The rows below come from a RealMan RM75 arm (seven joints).
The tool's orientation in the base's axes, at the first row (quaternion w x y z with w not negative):
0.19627 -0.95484 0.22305 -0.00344
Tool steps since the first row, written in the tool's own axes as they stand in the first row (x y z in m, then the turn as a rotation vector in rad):
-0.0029 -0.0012 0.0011 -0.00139 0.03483 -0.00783
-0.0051 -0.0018 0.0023 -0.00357 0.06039 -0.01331
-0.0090 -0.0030 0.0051 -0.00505 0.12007 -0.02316
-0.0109 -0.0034 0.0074 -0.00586 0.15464 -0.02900
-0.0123 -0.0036 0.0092 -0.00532 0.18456 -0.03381
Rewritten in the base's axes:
-0.0020 0.0026 -0.0003 -0.01678 -0.03101 -0.00577
-0.0036 0.0045 -0.0010 -0.03011 -0.05317 -0.01015
-0.0064 0.0082 -0.0028 -0.05771 -0.10536 -0.02340
-0.0077 0.0102 -0.0047 -0.07367 -0.13566 -0.03096
-0.0087 0.0117 -0.0061 -0.08634 -0.16232 -0.03782

